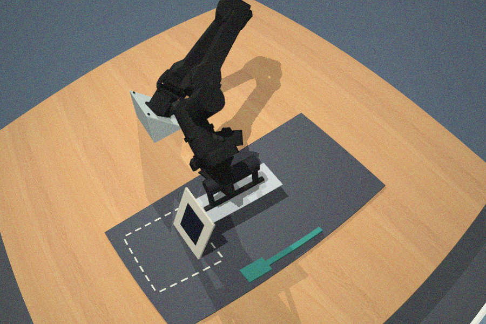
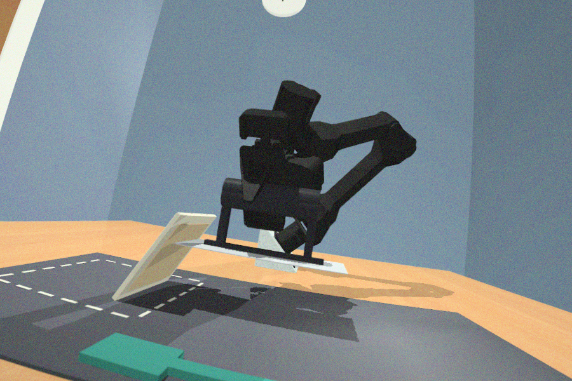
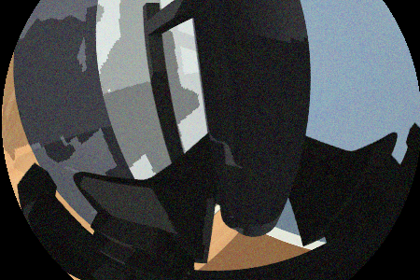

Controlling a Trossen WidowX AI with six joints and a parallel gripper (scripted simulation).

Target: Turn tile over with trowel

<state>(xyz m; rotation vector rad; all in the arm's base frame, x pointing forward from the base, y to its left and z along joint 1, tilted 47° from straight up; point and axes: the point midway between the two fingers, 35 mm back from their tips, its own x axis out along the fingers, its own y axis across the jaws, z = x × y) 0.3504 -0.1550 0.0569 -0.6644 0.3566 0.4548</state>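
Right now my gripper tip is 90 mm to the left of the cream tile, 60 mm above it and 30 mm past it. Round my gripper tip: teal flat paddle: 140 mm ahead, 110 mm below, 10 mm to the right; grey mat: 140 mm below, 30 mm to the left.
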